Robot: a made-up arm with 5 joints.
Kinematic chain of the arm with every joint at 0, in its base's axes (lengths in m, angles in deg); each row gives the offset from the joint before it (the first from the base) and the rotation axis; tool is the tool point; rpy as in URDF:
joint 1: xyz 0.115 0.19 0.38 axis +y
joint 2: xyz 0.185 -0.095 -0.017 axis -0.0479 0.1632 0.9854
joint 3: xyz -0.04 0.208 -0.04 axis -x
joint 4: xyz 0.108 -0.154 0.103 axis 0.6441 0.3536 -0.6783
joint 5: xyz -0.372 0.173 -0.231 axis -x
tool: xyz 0 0.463 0.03 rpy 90 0 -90
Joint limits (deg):
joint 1: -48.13..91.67
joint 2: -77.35..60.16
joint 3: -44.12..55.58
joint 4: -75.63..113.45
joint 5: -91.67..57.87
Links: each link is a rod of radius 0.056 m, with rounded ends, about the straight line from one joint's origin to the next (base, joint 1, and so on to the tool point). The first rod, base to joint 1, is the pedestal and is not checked.
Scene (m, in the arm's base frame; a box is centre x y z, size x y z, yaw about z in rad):
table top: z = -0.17
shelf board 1: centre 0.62 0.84 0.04 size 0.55 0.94 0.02 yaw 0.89
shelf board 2: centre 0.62 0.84 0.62 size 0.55 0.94 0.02 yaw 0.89
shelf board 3: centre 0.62 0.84 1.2 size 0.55 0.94 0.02 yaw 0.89
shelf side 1: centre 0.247 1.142 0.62 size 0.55 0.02 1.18 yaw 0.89
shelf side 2: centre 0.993 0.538 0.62 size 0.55 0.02 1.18 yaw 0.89
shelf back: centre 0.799 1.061 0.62 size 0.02 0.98 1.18 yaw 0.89
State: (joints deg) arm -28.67 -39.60 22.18 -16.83 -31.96
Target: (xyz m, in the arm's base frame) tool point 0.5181 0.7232 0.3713
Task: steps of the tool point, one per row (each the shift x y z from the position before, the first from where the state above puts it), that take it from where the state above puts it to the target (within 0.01 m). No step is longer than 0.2 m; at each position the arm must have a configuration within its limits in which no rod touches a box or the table.
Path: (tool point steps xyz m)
1: 0.1438 -0.0061 0.0473

